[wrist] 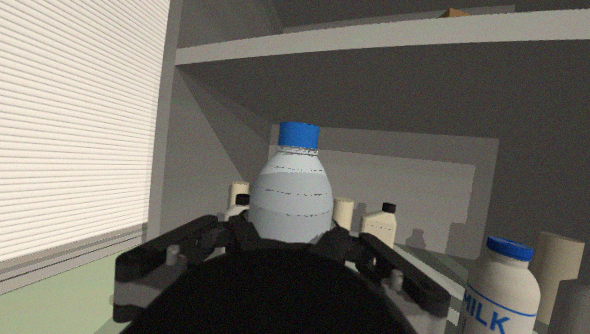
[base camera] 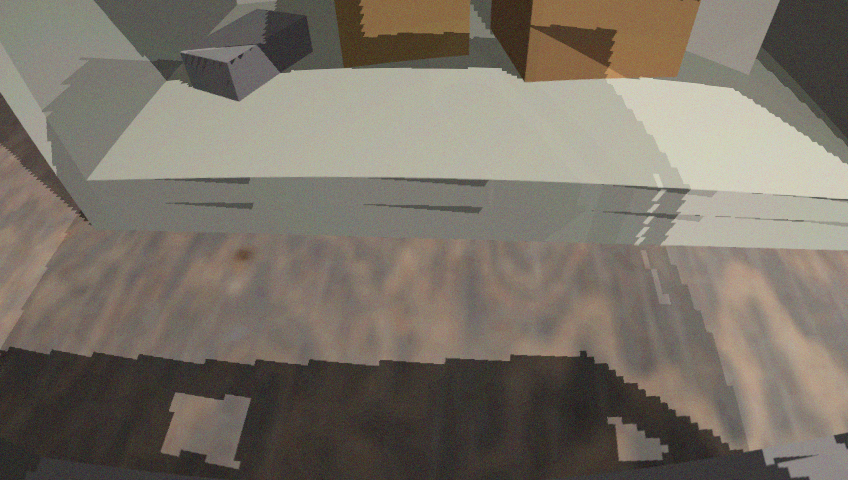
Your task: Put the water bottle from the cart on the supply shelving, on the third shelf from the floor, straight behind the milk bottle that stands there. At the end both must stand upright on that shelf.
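Frame: origin at the arm's base, x right, y ahead, z up, level; metres.
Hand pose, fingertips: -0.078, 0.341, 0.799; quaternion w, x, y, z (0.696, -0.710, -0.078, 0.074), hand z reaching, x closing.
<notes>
Things, the pixels of their top centre, and the offset from my fingertips, as dx, dy, dz.
- water bottle, centre of its top: (wrist: pixel 301 126) +0.007, -0.032, +0.088
- milk bottle, centre of its top: (wrist: pixel 509 242) +0.302, +0.112, -0.018
- cream jug, centre of its top: (wrist: pixel 380 202) +0.190, +0.317, -0.026
- black-capped bottle, centre of its top: (wrist: pixel 243 195) -0.144, +0.160, -0.030
The water bottle (wrist: pixel 291 195), pale with a blue cap, stands upright between the fingers of my gripper (wrist: pixel 289 218) in the wrist view. The gripper is shut on it; the bottle's lower part is hidden by the gripper. The milk bottle (wrist: pixel 502 292), white with a blue cap and blue lettering, stands upright at the lower right of the wrist view, to the right of the gripper; its base is cut off. The supply shelving (wrist: pixel 380 41) spans the wrist view, and its lowest board (base camera: pixel 380 124) shows in the base camera view. The cart cannot be made out.
Behind the held bottle are a cream jug (wrist: pixel 380 227) with a black cap, cream cylinders (wrist: pixel 343 213) (wrist: pixel 557 255) and a black-capped bottle (wrist: pixel 242 200). Blinds (wrist: pixel 75 120) are at the left. Orange boxes (base camera: pixel 612 38) (base camera: pixel 413 20) and grey blocks (base camera: pixel 255 71) are on the lowest board.
</notes>
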